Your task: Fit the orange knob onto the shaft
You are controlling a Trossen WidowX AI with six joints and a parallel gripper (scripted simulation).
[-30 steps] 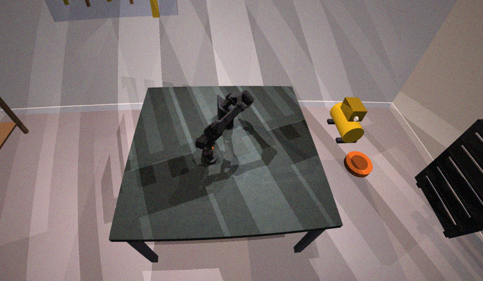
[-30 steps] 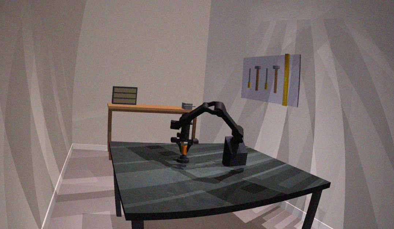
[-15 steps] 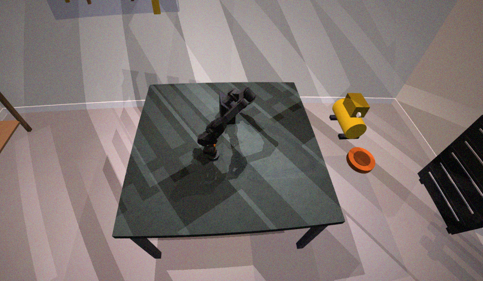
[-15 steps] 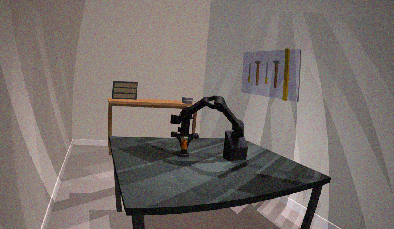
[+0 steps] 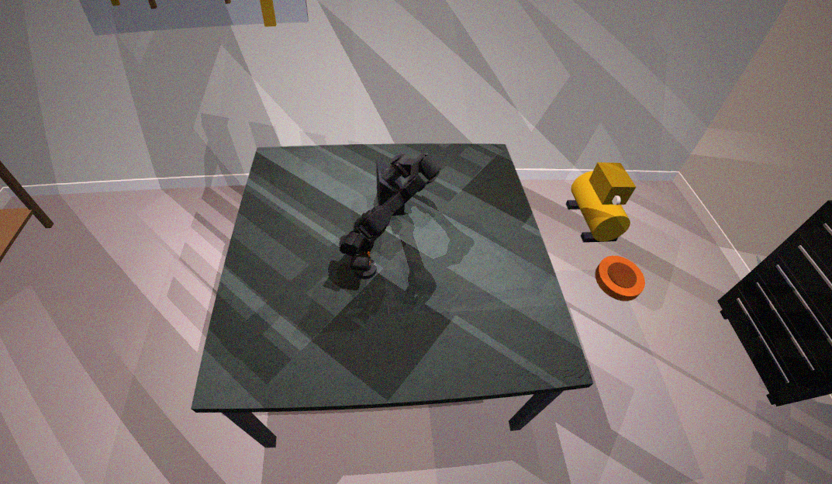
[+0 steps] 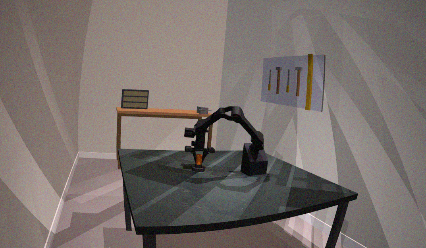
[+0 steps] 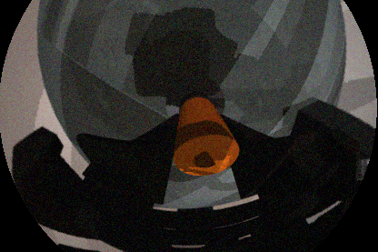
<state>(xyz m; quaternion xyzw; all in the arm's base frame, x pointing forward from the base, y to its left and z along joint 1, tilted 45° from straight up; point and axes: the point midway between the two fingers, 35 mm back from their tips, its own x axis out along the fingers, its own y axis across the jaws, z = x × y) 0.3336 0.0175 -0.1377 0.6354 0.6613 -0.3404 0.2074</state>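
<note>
Right now my gripper tip is 2 cm below the orange knob. Also, from my gripper tip: round pedestal 2 cm below.
</note>
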